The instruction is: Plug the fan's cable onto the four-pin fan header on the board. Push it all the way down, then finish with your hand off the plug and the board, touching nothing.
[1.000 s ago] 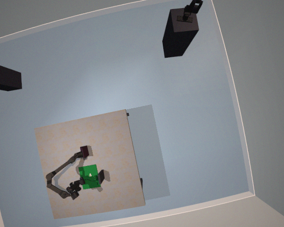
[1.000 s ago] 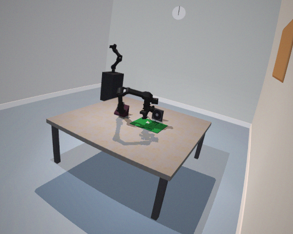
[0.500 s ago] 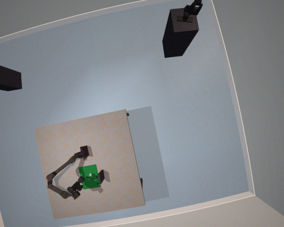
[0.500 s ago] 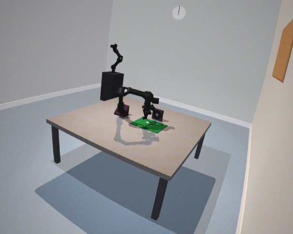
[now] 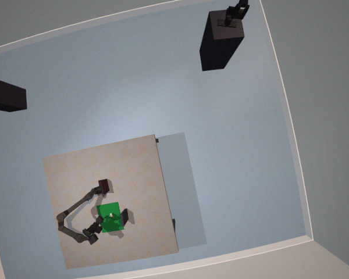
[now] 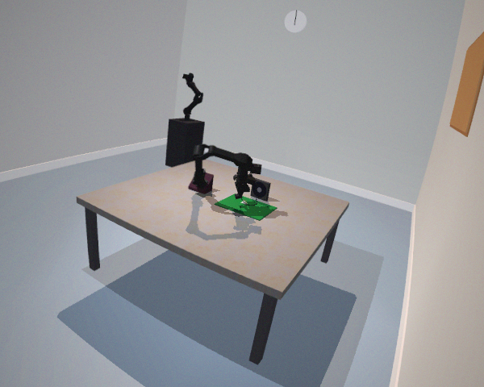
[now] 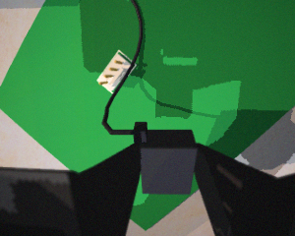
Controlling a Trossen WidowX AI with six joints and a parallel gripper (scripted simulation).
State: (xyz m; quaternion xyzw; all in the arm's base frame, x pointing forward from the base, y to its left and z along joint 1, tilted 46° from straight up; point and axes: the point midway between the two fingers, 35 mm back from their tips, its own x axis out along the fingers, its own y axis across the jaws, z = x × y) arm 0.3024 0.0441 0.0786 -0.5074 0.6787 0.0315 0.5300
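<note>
My gripper tip is now 7 cm to the right of the white four-pin fan header and 7 cm above it. The rest, counted from my gripper tip: green board 8 cm below, 5 cm to the left, 3 cm ahead; then black fan 23 cm to the left, 1 cm below; then dark fan plug 1 cm to the right, 1 cm behind.
</note>
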